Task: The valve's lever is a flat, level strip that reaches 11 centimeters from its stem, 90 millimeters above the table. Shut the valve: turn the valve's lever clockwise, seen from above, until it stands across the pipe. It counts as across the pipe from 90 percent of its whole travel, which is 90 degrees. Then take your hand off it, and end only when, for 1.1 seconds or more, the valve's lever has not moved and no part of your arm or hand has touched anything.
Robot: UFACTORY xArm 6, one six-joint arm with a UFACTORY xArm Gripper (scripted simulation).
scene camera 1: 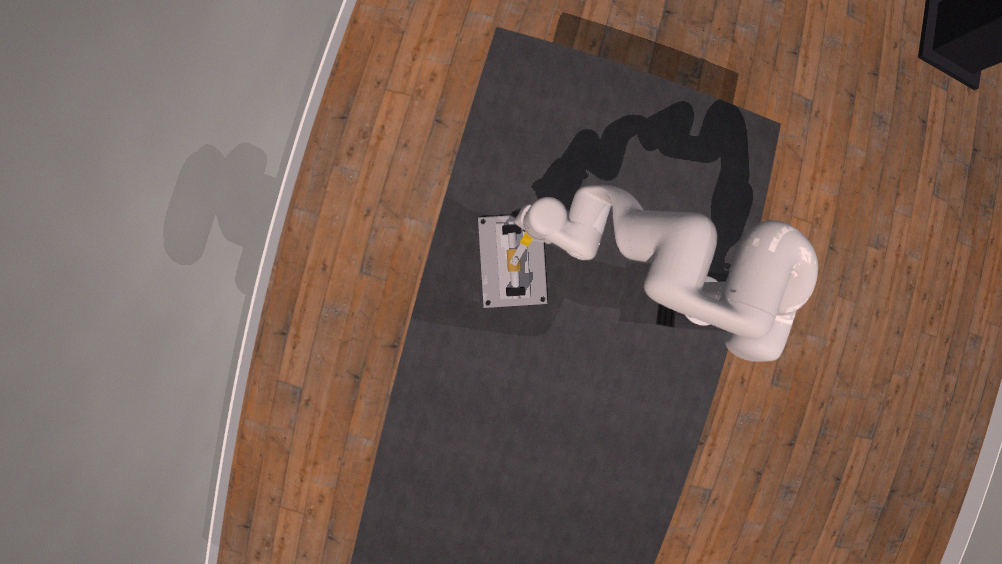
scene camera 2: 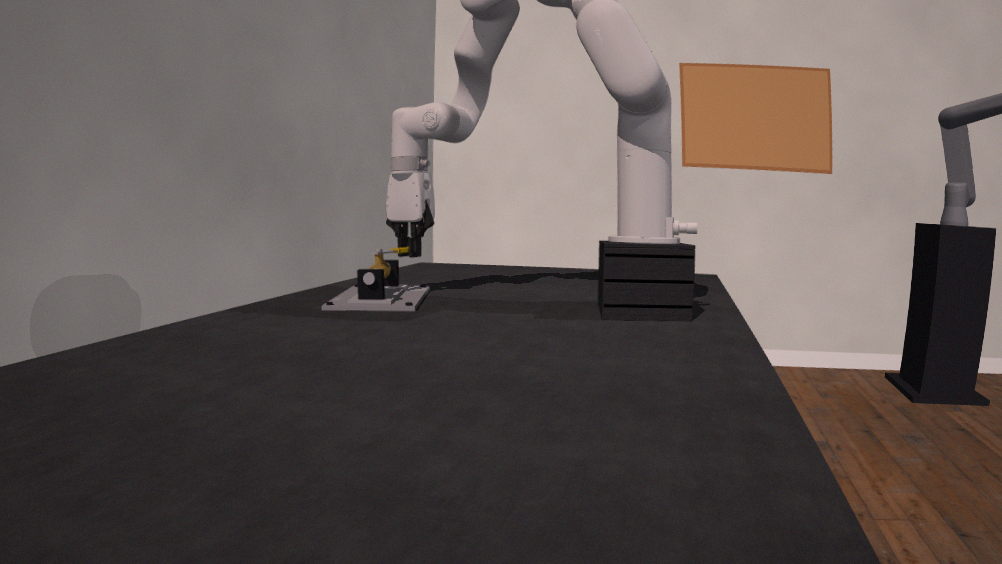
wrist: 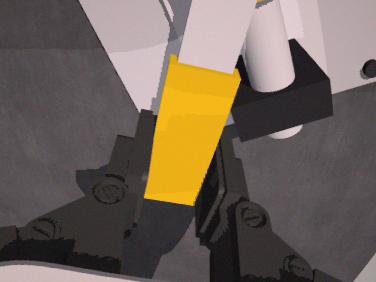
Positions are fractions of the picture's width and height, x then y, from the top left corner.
Labels:
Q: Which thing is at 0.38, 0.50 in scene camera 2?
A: A valve.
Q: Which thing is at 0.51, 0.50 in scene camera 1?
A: A valve.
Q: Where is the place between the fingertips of the gripper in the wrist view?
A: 0.47, 0.51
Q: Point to a valve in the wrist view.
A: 0.74, 0.36

